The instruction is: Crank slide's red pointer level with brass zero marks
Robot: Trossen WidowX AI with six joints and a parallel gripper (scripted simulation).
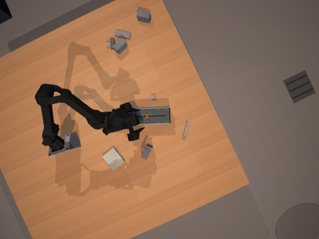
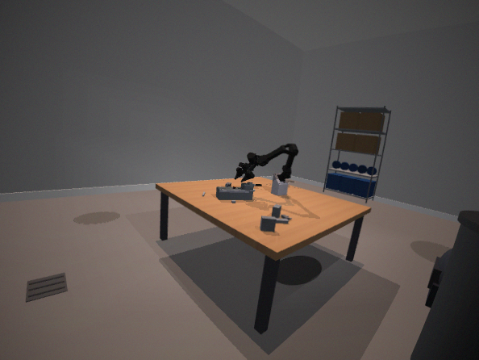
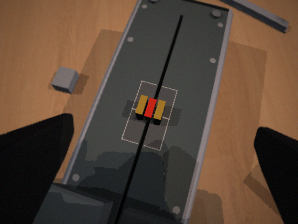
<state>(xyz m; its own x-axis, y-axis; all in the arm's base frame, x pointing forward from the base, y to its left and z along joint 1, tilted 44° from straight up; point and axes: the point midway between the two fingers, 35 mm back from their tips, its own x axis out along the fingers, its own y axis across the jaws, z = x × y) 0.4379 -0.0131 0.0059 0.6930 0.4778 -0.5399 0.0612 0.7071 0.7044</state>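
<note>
The red pointer lies 30 mm ahead of my gripper tip, 10 mm to the left of it and 50 mm below it. Round my gripper tip: small grey cube (90 mm ahead, 100 mm to the left, 120 mm below); thin grey bar (200 mm ahead, 140 mm to the right, 130 mm below); dark crank handle (140 mm behind, 80 mm to the left, 20 mm below).
</note>
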